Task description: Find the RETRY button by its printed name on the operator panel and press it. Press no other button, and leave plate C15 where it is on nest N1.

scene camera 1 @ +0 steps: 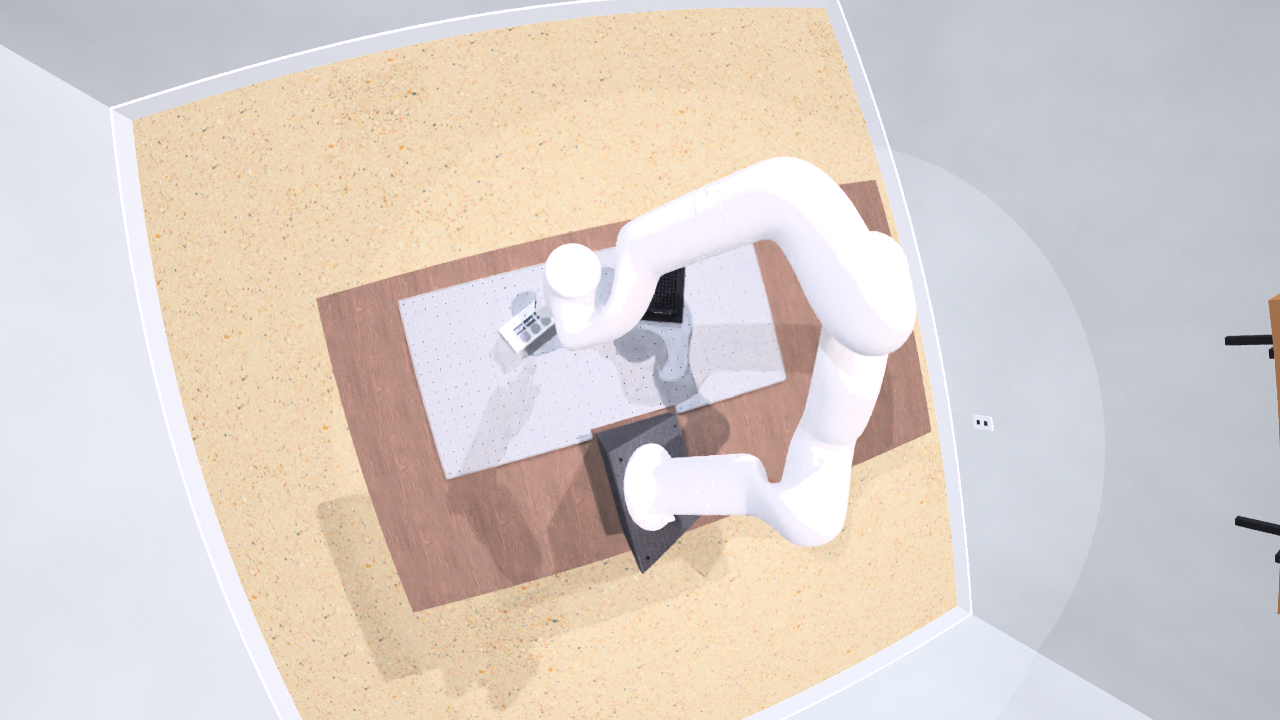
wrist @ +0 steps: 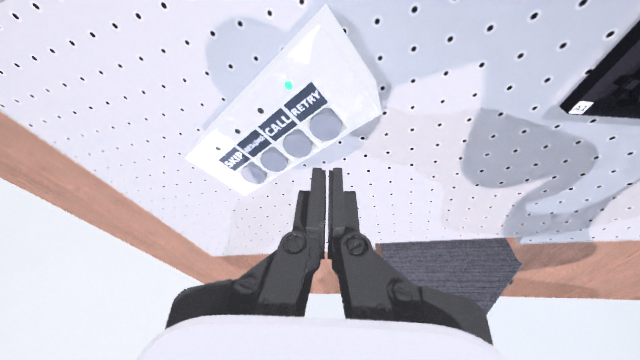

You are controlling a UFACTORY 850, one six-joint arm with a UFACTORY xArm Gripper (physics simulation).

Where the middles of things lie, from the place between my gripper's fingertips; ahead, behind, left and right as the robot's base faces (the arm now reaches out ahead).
Now: hand 60 mm above the retry button (wrist: 325, 125). Round my hand: white operator panel (scene camera 1: 522, 322): 50 mm to the left, 80 mm below.
